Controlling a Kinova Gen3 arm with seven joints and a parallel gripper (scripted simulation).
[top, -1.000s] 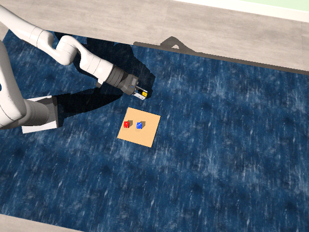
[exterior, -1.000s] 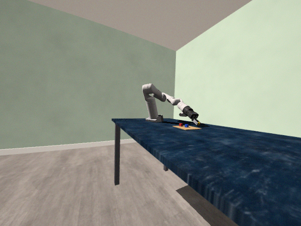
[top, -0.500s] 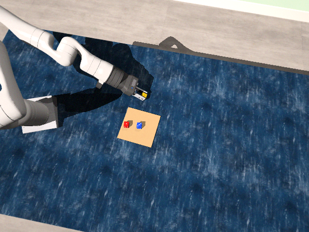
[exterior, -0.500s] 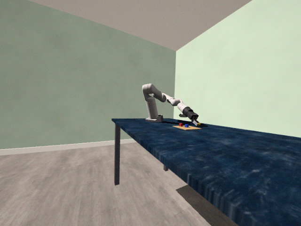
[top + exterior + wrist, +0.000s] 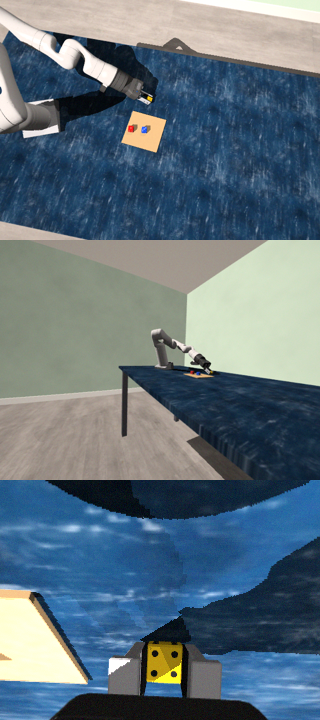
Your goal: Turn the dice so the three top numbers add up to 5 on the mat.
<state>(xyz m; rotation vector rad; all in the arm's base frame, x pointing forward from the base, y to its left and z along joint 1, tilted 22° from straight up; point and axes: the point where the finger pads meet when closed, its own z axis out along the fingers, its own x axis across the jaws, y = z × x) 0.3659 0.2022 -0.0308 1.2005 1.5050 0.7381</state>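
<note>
My gripper is now 10 mm short of the yellow die and 10 mm above it. Round my hand: red die 140 mm to the right, 20 mm behind, 10 mm below; blue die 130 mm to the right, 30 mm ahead, 10 mm below; tan mat 130 mm to the right, 30 mm ahead, 20 mm below.
</note>
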